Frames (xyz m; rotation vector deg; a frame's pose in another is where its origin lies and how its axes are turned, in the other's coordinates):
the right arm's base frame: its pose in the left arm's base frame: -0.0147 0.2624 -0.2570 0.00 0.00 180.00
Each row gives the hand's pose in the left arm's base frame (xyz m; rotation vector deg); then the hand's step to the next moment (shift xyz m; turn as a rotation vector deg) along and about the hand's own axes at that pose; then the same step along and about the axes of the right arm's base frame.
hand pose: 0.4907 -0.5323 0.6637 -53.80 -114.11 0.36
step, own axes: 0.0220 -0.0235 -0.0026 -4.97 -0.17 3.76
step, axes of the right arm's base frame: 0.0191 0.0040 0.0257 1.36 1.90 -5.78
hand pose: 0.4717 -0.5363 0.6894 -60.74 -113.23 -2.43
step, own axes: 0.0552 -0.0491 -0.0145 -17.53 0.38 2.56
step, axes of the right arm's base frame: 0.0385 0.0005 0.0647 -3.10 10.33 -14.06
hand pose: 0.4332 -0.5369 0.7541 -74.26 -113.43 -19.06
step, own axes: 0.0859 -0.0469 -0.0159 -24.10 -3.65 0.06
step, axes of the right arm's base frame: 0.0530 -0.0281 0.0789 -2.12 18.08 -16.21
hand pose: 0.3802 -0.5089 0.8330 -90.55 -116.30 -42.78
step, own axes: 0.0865 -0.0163 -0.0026 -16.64 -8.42 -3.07
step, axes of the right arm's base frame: 0.0361 -0.0576 0.0559 4.18 15.69 -9.67
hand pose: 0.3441 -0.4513 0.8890 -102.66 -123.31 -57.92
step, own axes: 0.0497 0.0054 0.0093 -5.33 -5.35 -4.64
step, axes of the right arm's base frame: 0.0056 -0.0459 0.0211 4.83 7.30 -1.36
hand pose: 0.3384 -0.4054 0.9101 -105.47 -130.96 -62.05
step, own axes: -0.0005 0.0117 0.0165 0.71 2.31 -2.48
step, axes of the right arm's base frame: -0.0168 -0.0088 -0.0069 -0.79 0.51 3.33
